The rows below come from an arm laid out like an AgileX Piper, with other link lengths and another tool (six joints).
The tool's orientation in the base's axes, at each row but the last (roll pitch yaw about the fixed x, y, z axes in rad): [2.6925 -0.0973 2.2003]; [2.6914 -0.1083 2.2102]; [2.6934 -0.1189 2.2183]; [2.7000 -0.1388 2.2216]
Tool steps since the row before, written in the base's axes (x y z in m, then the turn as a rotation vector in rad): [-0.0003 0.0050 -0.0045 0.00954 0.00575 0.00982]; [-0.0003 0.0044 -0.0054 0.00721 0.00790 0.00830]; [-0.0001 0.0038 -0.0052 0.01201 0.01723 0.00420]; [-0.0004 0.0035 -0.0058 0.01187 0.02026 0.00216]
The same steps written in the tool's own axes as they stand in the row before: [0.0038 0.0003 0.0056 -0.00001 0.01428 -0.00407]; [0.0031 -0.0004 0.0062 0.00292 0.01295 -0.00266]; [0.0025 -0.0004 0.0059 0.00695 0.01947 0.00559]; [0.0022 -0.0010 0.0063 0.00914 0.02002 0.00846]
